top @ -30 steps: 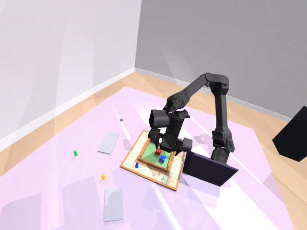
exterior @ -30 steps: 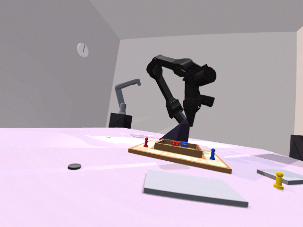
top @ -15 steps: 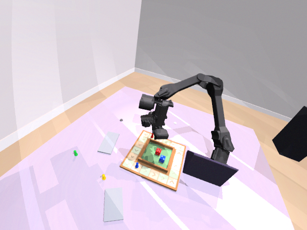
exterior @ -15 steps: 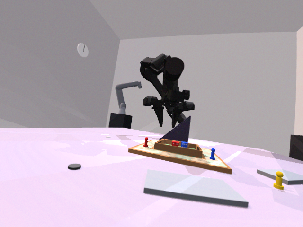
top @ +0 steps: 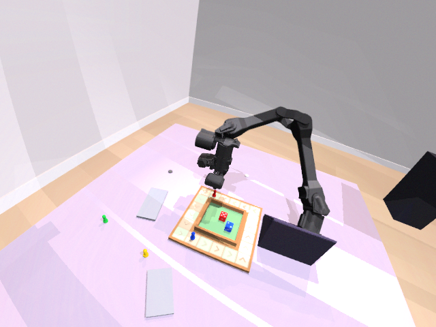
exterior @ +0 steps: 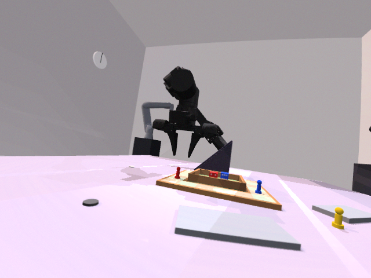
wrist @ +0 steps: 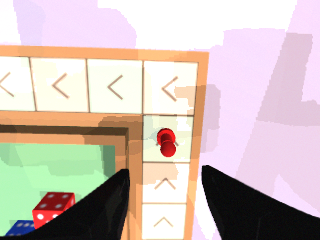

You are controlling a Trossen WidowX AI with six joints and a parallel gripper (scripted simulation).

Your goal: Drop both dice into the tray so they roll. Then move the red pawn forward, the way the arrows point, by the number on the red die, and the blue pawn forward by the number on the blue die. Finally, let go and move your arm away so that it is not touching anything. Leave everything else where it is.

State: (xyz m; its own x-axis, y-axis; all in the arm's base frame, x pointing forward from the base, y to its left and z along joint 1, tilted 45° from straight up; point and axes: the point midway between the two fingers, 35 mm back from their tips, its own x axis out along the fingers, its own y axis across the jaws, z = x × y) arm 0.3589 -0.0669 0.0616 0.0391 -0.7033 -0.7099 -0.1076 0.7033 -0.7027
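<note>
Right now the red pawn is 5 cm below my gripper tip. Also, from my gripper tip: blue pawn (1 cm behind, 22 cm to the left, 5 cm below); then green tray (8 cm behind, 10 cm to the left, 7 cm below); then black disc (25 cm ahead, 5 cm to the right, 8 cm below).
</note>
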